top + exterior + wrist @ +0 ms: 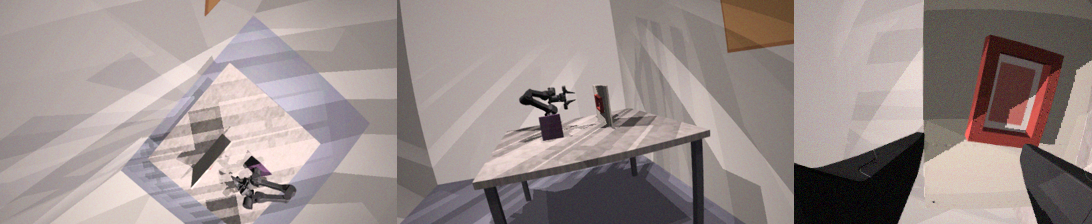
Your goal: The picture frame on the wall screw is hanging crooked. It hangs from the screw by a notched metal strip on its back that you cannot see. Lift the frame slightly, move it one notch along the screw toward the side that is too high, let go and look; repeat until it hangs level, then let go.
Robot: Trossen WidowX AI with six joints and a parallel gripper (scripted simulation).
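Right now the red picture frame is 190 mm ahead of my gripper tip, 10 mm to the right of it and 90 mm below it. The rest, counted from my gripper tip: wall panel 200 mm ahead, 10 mm to the left, 100 mm below.
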